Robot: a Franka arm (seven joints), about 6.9 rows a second.
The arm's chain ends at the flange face. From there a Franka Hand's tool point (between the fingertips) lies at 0.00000 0.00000 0.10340 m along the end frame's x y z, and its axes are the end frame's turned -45 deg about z.
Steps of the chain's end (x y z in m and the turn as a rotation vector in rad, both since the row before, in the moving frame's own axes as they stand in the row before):
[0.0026, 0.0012, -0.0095, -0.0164, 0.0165, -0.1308]
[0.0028, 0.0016, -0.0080, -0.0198, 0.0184, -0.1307]
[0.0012, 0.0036, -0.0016, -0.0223, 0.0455, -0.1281]
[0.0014, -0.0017, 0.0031, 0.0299, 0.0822, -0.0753]
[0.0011, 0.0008, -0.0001, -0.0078, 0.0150, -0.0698]
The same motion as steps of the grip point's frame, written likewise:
[0.0012, 0.0051, -0.0095, -0.0233, 0.0001, -0.1308]
[0.0009, 0.0059, -0.0080, -0.0270, -0.0010, -0.1307]
[0.0003, 0.0082, -0.0017, -0.0479, 0.0164, -0.1281]
[0.0105, 0.0033, 0.0027, -0.0370, 0.0793, -0.0753]
[0.0008, 0.0030, -0.0001, -0.0161, 0.0051, -0.0698]

